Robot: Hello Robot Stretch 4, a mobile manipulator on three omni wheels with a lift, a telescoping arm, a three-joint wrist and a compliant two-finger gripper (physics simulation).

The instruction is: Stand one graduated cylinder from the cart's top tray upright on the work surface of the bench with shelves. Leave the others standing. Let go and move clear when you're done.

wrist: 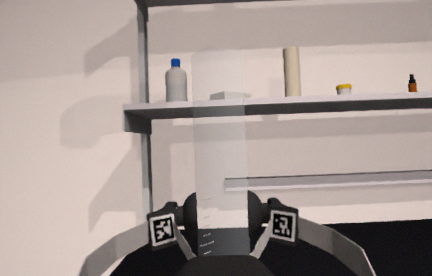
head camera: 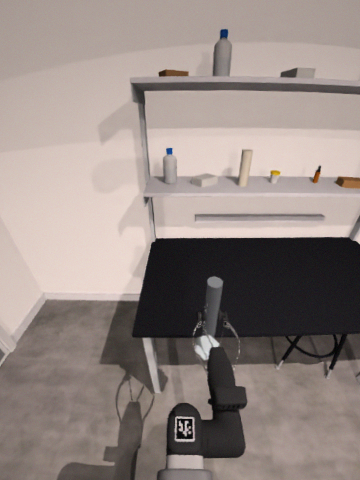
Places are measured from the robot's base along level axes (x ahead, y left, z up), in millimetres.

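Where they show: hand, tool point: (wrist: 222, 210) (head camera: 211, 312).
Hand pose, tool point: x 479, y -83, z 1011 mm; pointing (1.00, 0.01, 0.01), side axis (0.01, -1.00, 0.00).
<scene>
Each offset is from my tool point to the top centre of the thing. "spot": to the spot under its first point. Level surfaces: height alone.
A clear graduated cylinder {129 mm up, 0 mm ahead, 0 mm left} (head camera: 214, 305) (wrist: 220, 150) stands upright between the fingers of my gripper (head camera: 213, 317) (wrist: 222, 212), which is shut on it. In the head camera view its pale foot shows below the fingers, in front of the bench's near edge, with the upper part seen against the black top. In the wrist view graduation marks show low on the tube. The bench with shelves has a black work surface {276 mm down} (head camera: 250, 280) (wrist: 390, 245). Whether the foot is over the work surface or short of it is hard to tell. The cart does not show in the head camera view.
The lower shelf (head camera: 225, 188) (wrist: 310, 106) above the work surface holds a blue-capped bottle {359 mm up, 725 mm ahead, 159 mm left} (head camera: 170, 169) (wrist: 176, 84), a beige cylinder {359 mm up, 676 mm ahead, 235 mm right} (head camera: 245, 168) (wrist: 292, 72) and small items. The upper shelf (head camera: 250, 84) holds another bottle {816 mm up, 725 mm ahead, 81 mm right} (head camera: 222, 57). A bench leg {spot: 629 mm down, 115 mm ahead, 259 mm left} (head camera: 151, 365) stands at the front left.
</scene>
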